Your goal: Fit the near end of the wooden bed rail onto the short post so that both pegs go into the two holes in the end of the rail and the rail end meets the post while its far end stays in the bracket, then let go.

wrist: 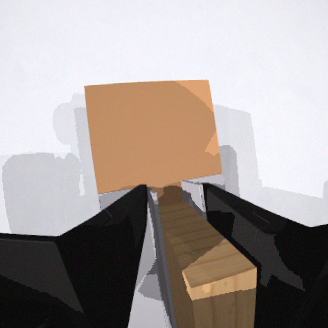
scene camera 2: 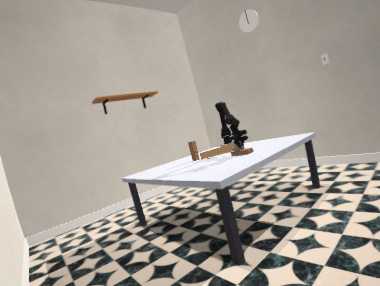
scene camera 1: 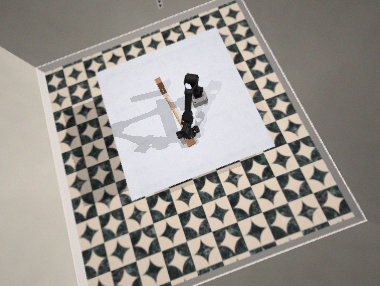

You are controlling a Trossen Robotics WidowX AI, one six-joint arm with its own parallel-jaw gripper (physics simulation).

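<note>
A long thin wooden rail slants upward to the right in scene view 2. Its low end is close beside an upright short post; contact there is too small to tell. The raised end is by an orange-brown block with a grey bracket, whose plates flank the rail. My gripper is shut on the rail near this block, one finger on each side. The pegs and holes cannot be made out.
The white table carries these parts. The arm's grey base stands behind the rail in scene view 1. Shadows cross the tabletop. A wall shelf is far behind.
</note>
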